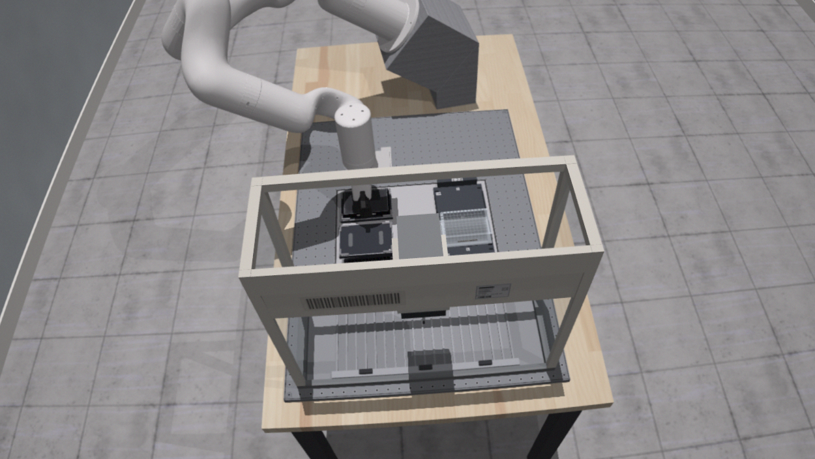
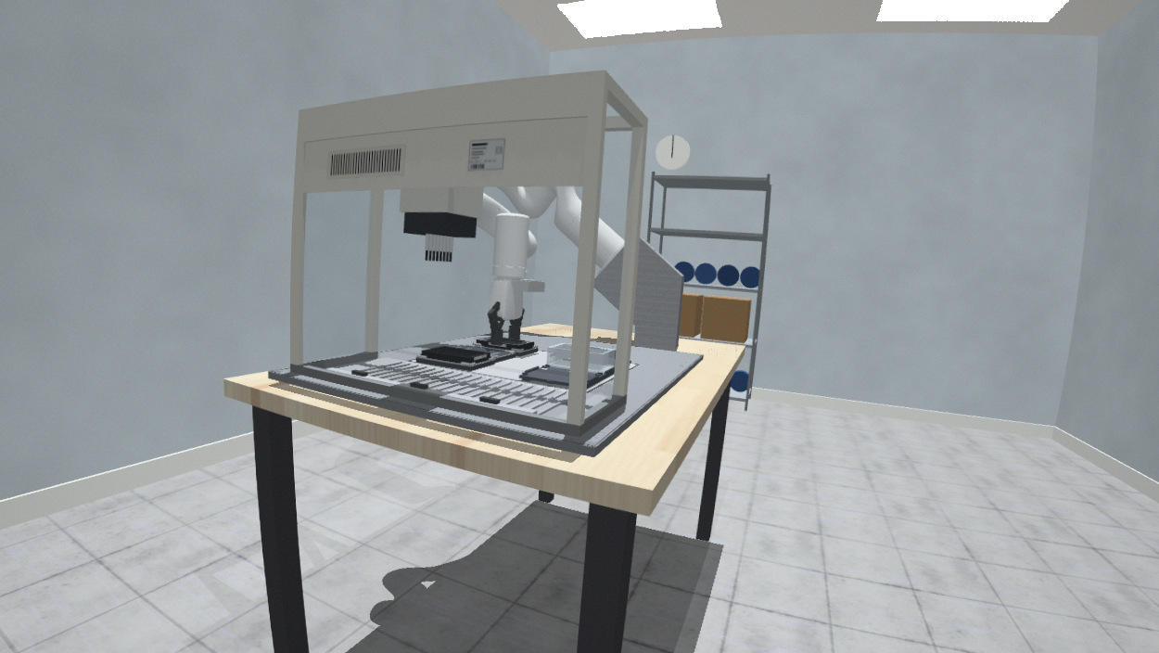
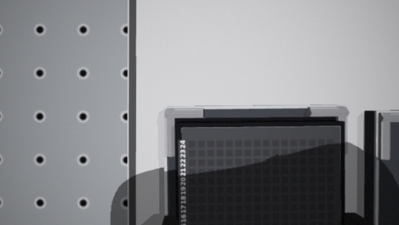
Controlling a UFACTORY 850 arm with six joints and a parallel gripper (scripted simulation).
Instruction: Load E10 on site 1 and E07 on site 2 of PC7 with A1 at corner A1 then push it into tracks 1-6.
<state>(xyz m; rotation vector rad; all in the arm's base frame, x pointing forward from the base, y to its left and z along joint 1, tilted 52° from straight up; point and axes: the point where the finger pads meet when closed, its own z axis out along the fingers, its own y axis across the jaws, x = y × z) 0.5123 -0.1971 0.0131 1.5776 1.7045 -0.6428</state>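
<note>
The nest S1 is 20 mm below my hand. The rest, counted from my hand: dark plate carrier PC7: 110 mm ahead, 260 mm to the left, 10 mm below; black 96-well plate E01: 220 mm ahead, 10 mm below; nest S2: 110 mm ahead, 20 mm below.
</note>
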